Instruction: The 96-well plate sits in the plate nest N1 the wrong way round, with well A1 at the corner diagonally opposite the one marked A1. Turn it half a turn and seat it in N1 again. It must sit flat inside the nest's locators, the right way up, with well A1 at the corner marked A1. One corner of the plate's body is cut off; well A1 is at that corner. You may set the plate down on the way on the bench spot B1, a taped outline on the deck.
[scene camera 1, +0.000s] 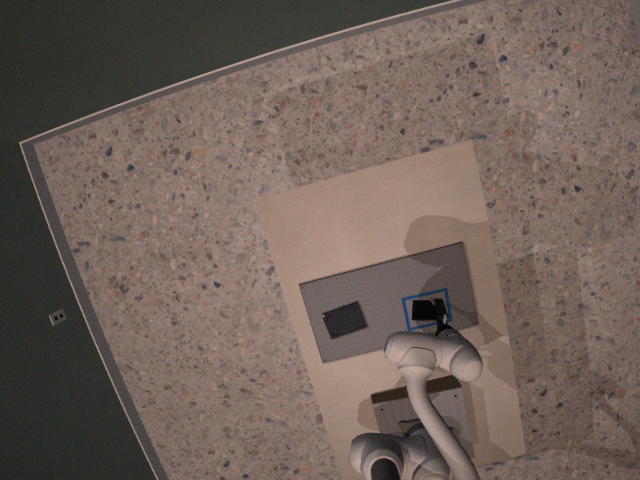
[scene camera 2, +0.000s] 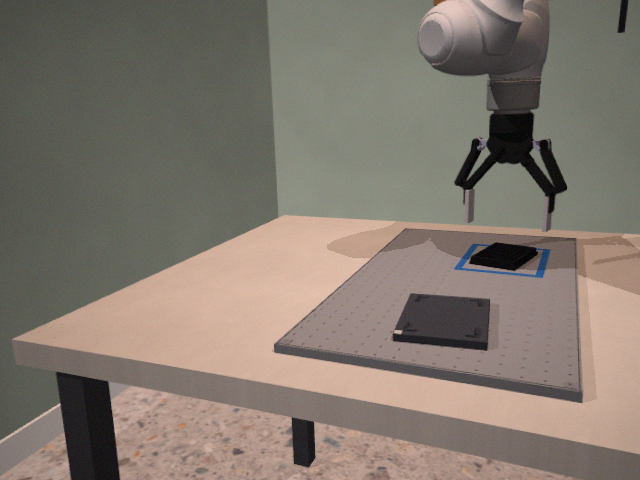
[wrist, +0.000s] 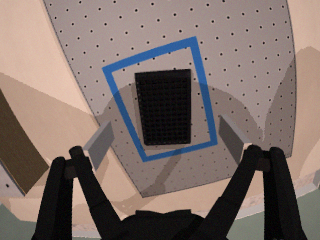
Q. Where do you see my gripper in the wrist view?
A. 165, 127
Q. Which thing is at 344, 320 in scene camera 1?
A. A plate nest N1.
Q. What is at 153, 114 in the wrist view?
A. A black 96-well plate.
